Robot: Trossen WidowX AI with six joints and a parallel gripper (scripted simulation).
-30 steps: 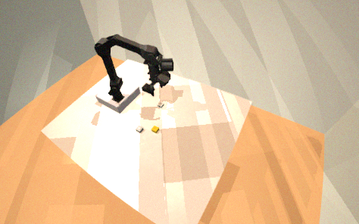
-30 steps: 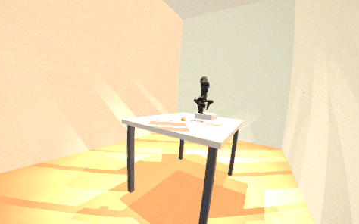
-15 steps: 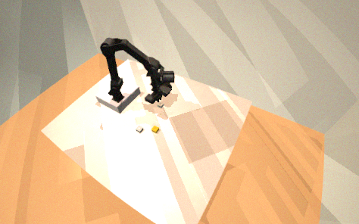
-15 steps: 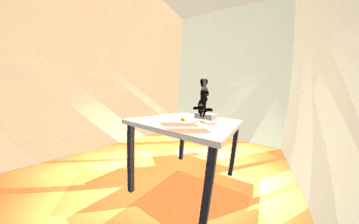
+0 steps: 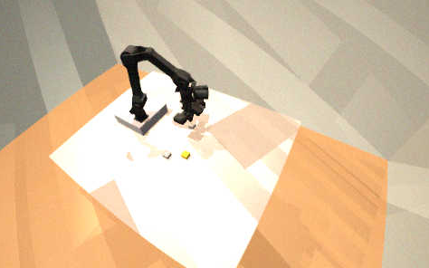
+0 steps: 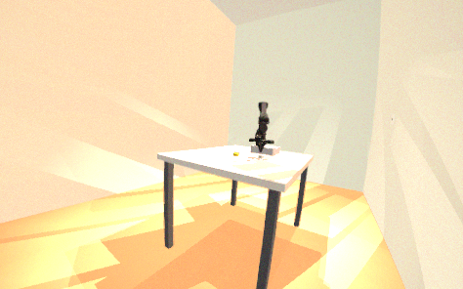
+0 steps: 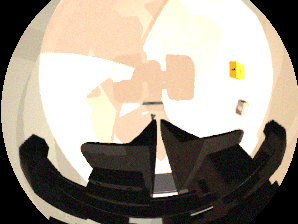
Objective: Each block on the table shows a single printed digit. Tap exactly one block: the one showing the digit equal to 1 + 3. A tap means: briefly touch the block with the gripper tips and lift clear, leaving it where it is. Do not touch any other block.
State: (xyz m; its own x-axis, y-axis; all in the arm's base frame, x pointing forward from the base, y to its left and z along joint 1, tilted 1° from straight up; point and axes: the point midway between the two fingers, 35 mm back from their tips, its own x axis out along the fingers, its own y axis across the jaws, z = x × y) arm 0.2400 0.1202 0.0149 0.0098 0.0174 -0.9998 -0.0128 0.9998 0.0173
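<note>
My gripper tip is now 30 mm above the white block. Round my gripper tip: yellow block: 170 mm to the right, 80 mm ahead, 30 mm below.
</note>
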